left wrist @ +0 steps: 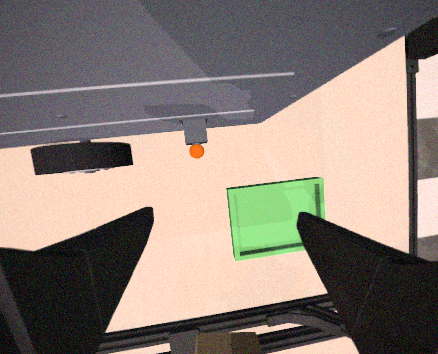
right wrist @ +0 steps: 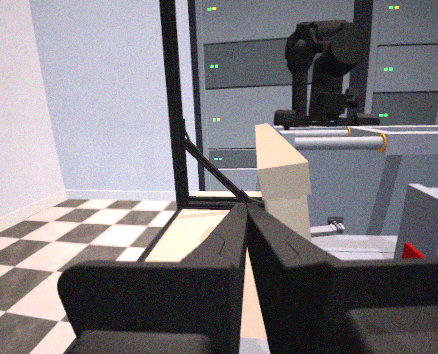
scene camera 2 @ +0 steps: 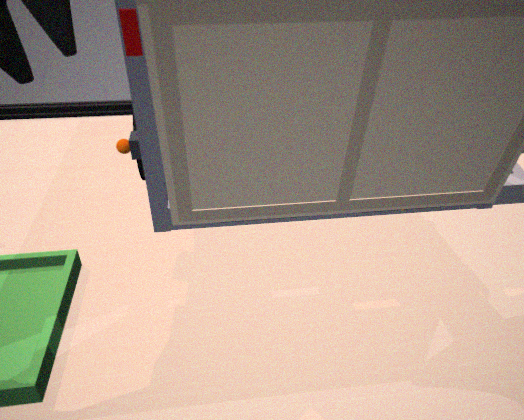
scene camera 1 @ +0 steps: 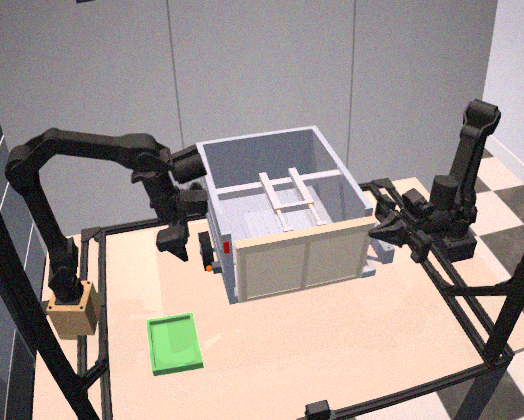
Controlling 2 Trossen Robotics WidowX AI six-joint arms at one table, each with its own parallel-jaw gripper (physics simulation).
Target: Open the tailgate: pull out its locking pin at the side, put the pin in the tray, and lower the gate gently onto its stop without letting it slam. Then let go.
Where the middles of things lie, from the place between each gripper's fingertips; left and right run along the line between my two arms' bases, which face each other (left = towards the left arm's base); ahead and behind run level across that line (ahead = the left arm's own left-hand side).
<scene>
The grey truck bed (scene camera 1: 250, 177) is 240 mm to the right of my left hand, 130 mm ahead of it and 60 mm below it.
My right gripper is now 260 mm short of the grey truck bed, 130 mm to the right of it and 120 mm above it.
</scene>
